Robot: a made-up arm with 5 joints. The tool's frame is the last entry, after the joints.
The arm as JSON. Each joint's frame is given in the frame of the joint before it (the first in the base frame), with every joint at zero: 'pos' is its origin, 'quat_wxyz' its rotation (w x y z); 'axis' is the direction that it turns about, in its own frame. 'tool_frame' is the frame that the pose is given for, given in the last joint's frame.
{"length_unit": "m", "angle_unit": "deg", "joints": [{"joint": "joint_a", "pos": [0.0, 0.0, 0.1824], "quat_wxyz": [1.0, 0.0, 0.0, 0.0], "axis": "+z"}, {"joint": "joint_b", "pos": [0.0, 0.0, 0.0], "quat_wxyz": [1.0, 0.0, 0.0, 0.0], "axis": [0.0, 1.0, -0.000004]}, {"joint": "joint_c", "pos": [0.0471, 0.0, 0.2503], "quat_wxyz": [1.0, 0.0, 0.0, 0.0], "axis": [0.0, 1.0, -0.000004]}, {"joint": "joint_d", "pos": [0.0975, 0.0, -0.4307], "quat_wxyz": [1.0, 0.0, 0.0, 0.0], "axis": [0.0, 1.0, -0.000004]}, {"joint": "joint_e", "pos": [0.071, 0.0, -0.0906], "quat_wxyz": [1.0, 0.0, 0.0, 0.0], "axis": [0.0, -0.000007, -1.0]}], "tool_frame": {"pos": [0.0, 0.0, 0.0], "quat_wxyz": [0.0, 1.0, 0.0, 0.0]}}
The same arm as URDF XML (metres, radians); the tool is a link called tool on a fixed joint. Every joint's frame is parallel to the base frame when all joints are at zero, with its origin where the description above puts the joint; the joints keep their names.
<robot name="arm">
  <link name="base_link"/>
  <link name="link1"/>
  <link name="link2"/>
  <link name="link3"/>
  <link name="link4"/>
  <link name="link5"/>
  <link name="tool"/>
  <joint name="joint_a" type="continuous">
    <parent link="base_link"/>
    <child link="link1"/>
    <origin xyz="0 0 0.1824"/>
    <axis xyz="0 0 1"/>
  </joint>
  <joint name="joint_b" type="continuous">
    <parent link="link1"/>
    <child link="link2"/>
    <origin xyz="0 0 0"/>
    <axis xyz="0 1 0"/>
  </joint>
  <joint name="joint_c" type="continuous">
    <parent link="link2"/>
    <child link="link3"/>
    <origin xyz="0.0471 0 0.2503"/>
    <axis xyz="0 1 0"/>
  </joint>
  <joint name="joint_d" type="continuous">
    <parent link="link3"/>
    <child link="link4"/>
    <origin xyz="0.0975 0 -0.4307"/>
    <axis xyz="0 1 0"/>
  </joint>
  <joint name="joint_e" type="continuous">
    <parent link="link4"/>
    <child link="link5"/>
    <origin xyz="0.071 0 -0.0906"/>
    <axis xyz="0 0 -1"/>
  </joint>
  <joint name="tool_joint" type="fixed">
    <parent link="link5"/>
    <child link="tool"/>
    <origin xyz="0 0 0" rpy="3.1416 0 0"/>
  </joint>
</robot>

